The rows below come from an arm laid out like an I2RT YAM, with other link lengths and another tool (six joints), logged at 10 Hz.
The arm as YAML. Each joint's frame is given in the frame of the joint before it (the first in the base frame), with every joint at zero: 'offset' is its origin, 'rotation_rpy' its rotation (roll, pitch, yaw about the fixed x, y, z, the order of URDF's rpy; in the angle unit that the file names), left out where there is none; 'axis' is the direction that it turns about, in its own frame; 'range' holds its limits. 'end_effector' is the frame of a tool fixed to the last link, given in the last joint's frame.
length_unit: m
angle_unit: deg
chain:
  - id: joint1
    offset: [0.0, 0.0, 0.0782]
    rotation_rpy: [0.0, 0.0, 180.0]
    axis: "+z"
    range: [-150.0, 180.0]
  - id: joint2
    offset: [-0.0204, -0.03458, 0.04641]
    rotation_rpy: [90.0, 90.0, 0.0]
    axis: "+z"
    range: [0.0, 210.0]
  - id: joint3
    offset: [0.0, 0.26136, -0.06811]
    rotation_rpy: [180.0, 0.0, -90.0]
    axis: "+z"
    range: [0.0, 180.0]
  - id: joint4
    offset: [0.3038, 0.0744, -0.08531]
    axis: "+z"
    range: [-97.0, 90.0]
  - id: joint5
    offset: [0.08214, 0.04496, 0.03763]
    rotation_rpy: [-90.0, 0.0, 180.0]
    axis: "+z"
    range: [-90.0, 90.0]
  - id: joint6
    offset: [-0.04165, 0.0, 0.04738]
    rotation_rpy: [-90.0, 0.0, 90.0]
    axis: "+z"
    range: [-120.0, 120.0]
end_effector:
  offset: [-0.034, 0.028, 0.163]
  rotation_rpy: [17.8, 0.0, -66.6]
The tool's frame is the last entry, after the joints.
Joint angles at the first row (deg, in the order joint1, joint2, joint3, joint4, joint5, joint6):
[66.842 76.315 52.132 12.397 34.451 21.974]
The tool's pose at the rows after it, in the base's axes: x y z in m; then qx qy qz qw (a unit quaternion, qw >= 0):
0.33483 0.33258 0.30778 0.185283 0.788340 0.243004 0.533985
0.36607 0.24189 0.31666 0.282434 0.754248 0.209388 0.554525
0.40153 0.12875 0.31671 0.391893 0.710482 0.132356 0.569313
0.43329 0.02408 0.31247 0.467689 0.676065 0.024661 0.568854
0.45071 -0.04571 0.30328 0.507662 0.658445 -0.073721 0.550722
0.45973 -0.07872 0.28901 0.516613 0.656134 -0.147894 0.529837
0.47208 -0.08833 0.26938 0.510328 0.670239 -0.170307 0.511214
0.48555 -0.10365 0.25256 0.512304 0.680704 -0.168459 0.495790
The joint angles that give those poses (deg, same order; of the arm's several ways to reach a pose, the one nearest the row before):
[62.291 67.180 46.952 11.692 36.641 22.495]
[53.334 59.608 42.726 10.114 39.629 24.775]
[39.116 55.901 41.833 5.816 41.397 26.895]
[23.727 59.574 45.690 1.504 40.957 25.668]
[14.219 66.160 50.962 -2.363 42.355 23.476]
[10.334 71.790 54.399 -4.832 44.905 21.014]
[8.491 75.574 55.720 -5.451 43.602 20.042]
[5.415 78.564 56.774 -4.928 39.916 19.949]

